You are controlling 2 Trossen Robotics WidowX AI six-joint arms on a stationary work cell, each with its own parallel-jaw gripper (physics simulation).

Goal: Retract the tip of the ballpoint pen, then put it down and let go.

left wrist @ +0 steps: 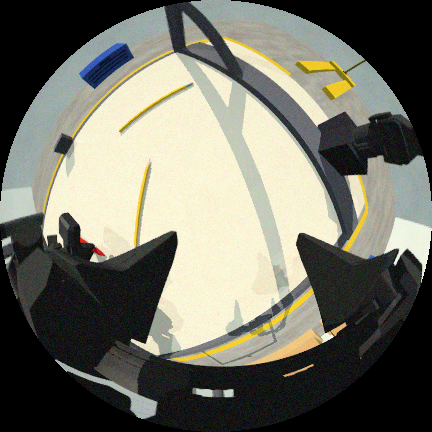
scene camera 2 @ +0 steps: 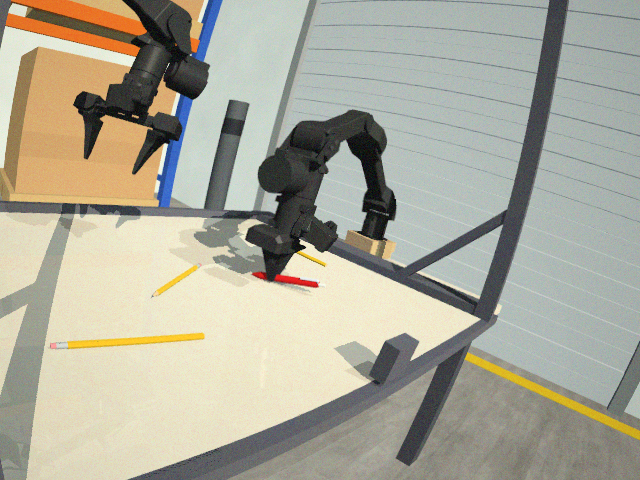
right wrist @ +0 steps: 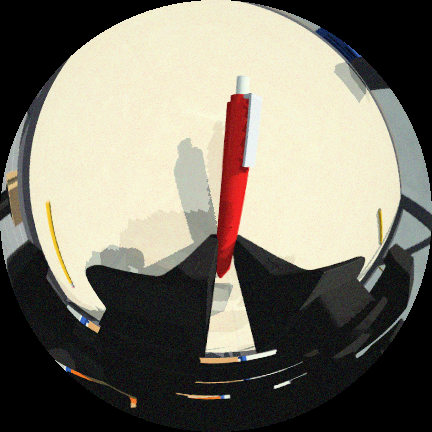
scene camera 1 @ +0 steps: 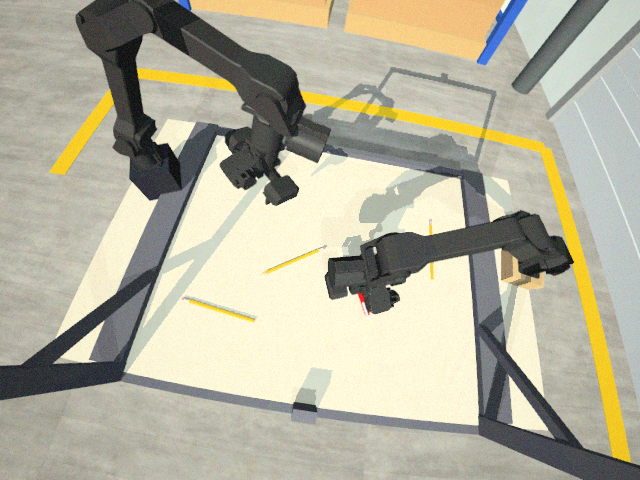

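Seen in the pictures: left gripper, fingertip midpoint: [left wrist: 240, 238] [scene camera 2: 108, 166] [scene camera 1: 256, 189]; right gripper, fingertip midpoint: [left wrist: 93, 246] [scene camera 2: 271, 280] [right wrist: 224, 240]; left arm's base, origin of the base link: [left wrist: 358, 141] [scene camera 1: 149, 160]; right arm's base, origin of the base link: [scene camera 2: 372, 236] [scene camera 1: 528, 265].
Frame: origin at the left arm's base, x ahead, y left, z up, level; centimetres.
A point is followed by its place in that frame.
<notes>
The red ballpoint pen [scene camera 1: 363, 304] @(x 44.9, y -49.2, z -7.7 cm) [scene camera 2: 297, 281] @(x 44.8, y -48.3, z -8.6 cm) [left wrist: 92, 247] [right wrist: 234, 190] @(x 45.4, y -47.5, z -8.2 cm) has a white clip and a white button that sticks out at its rear end. My right gripper [scene camera 2: 270, 277] @(x 45.6, y -43.5, z -10.2 cm) [right wrist: 224, 240] @(x 45.6, y -43.5, z -10.2 cm) is shut on the pen near its pointed end and holds it nearly level, low over the table. The button end points away from the fingers. No metal writing tip can be made out at the red pointed end in the right wrist view. My left gripper [scene camera 2: 111, 165] @(x 25.9, y -19.0, z 4.7 cm) [left wrist: 240, 238] @(x 25.9, y -19.0, z 4.7 cm) is open and empty, high above the table's far side.
One yellow pencil [scene camera 1: 294, 259] @(x 31.6, y -32.9, z -9.9 cm) [scene camera 2: 175, 280] @(x 29.7, y -33.5, z -10.1 cm) lies mid-table, another pencil [scene camera 1: 221, 310] @(x 11.2, y -41.2, z -10.0 cm) [scene camera 2: 129, 341] @(x 9.8, y -40.8, z -10.1 cm) lies nearer the front left, and a third pencil [scene camera 1: 431, 227] @(x 73.6, y -33.2, z -9.9 cm) [scene camera 2: 311, 258] @(x 68.3, y -43.9, z -10.2 cm) lies partly under the right arm. A dark block [scene camera 1: 304, 412] @(x 25.0, y -66.9, z -4.9 cm) [scene camera 2: 394, 359] @(x 22.2, y -67.4, z -6.4 cm) stands at the front edge.
</notes>
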